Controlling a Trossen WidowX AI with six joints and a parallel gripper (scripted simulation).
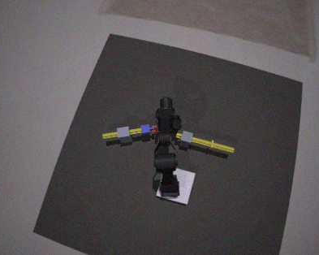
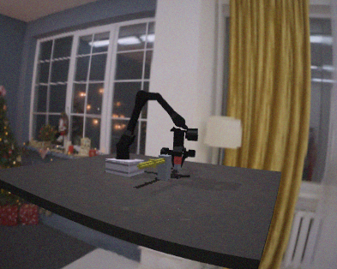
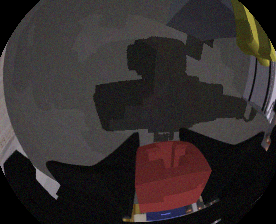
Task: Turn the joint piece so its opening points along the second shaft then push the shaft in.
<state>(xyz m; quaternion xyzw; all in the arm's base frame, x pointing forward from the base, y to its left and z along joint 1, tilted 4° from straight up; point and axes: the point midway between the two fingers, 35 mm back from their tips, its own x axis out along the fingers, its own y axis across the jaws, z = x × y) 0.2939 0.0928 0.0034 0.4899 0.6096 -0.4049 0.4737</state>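
Right now my gripper tip is 40 mm below the red joint piece and 10 mm to the right of it.
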